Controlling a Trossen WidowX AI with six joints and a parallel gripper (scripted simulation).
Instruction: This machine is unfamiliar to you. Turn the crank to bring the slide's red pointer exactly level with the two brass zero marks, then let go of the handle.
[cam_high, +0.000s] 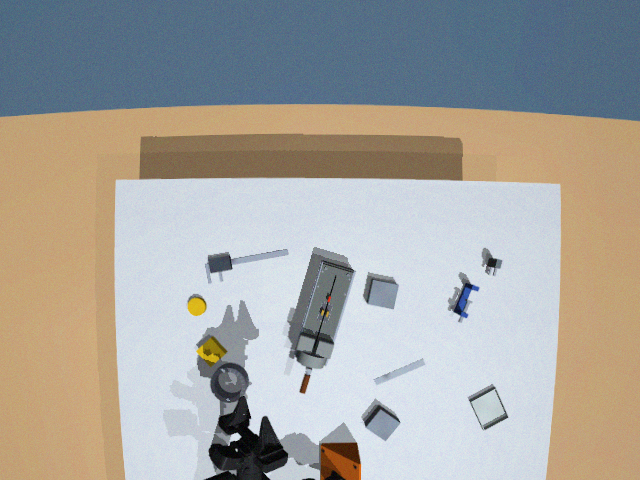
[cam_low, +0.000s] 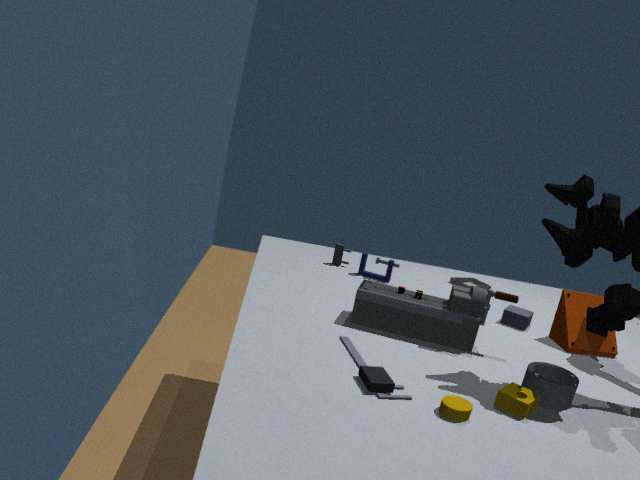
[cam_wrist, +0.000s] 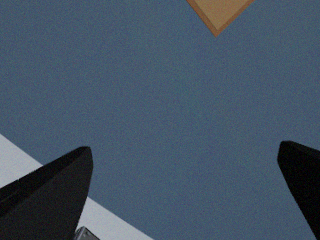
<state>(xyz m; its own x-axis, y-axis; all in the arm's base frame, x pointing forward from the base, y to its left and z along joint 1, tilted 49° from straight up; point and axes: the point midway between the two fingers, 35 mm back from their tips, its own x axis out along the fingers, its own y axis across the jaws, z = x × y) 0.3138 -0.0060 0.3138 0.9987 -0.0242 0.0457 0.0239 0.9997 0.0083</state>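
Now: the brown crank handle 10 mm behind my gripper tip, 100 mm to the right of it and 210 mm below it. Round my gripper tip: yellow disc 130 mm ahead, 220 mm to the left, 320 mm below; then red pointer 210 mm ahead, 140 mm to the right, 250 mm below; then yellow block 10 mm ahead, 170 mm to the left, 320 mm below.
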